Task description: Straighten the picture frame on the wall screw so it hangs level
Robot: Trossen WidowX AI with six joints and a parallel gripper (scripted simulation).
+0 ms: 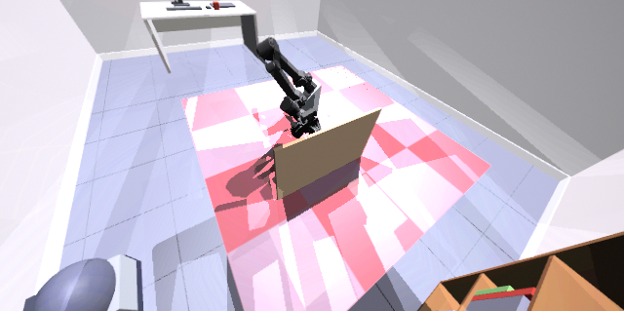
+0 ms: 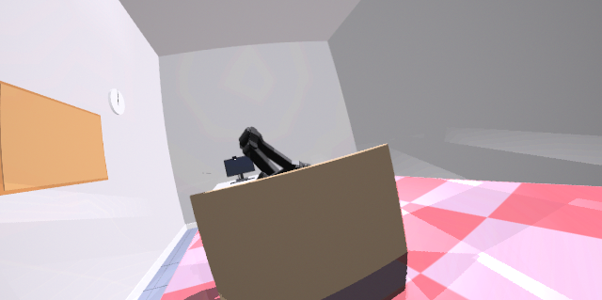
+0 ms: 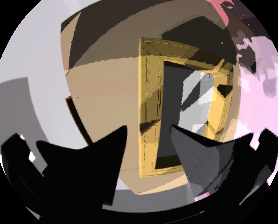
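The picture frame lies 50 mm below my gripper tip, 10 mm to the left of it and 10 mm ahead of it. The rest, counted from my gripper tip: wall panel: 60 mm below, 20 mm to the left, 20 mm ahead.
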